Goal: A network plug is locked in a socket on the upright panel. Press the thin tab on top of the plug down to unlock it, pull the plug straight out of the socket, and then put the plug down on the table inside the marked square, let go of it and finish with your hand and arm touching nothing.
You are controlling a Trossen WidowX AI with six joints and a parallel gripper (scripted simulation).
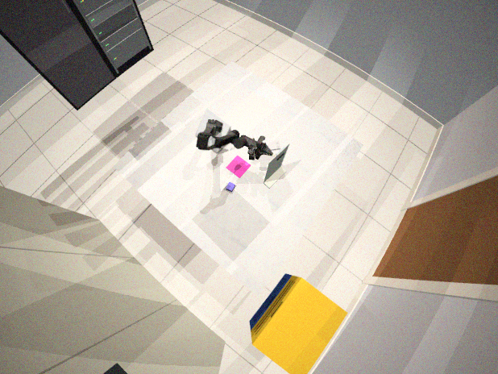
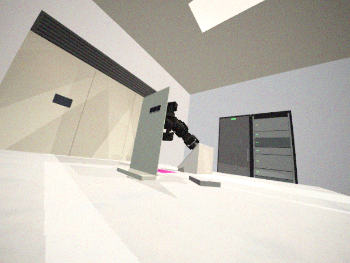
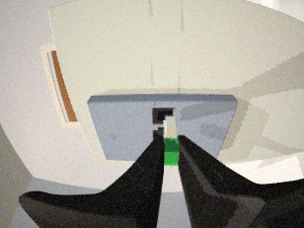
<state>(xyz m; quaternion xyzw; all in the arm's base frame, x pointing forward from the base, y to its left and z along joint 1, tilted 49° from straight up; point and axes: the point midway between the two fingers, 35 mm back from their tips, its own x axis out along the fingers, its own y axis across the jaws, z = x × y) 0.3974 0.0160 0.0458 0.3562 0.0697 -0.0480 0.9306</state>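
Right now the magenta marked square is 240 mm below my gripper tip, 180 mm behind it and 90 mm to the right of it. The rest, counted from my gripper tip: upright grey panel: 90 mm below, 40 mm ahead; then green network plug: right at my gripper tip; then flat grey slab: 230 mm below, 180 mm to the left, 80 mm behind.
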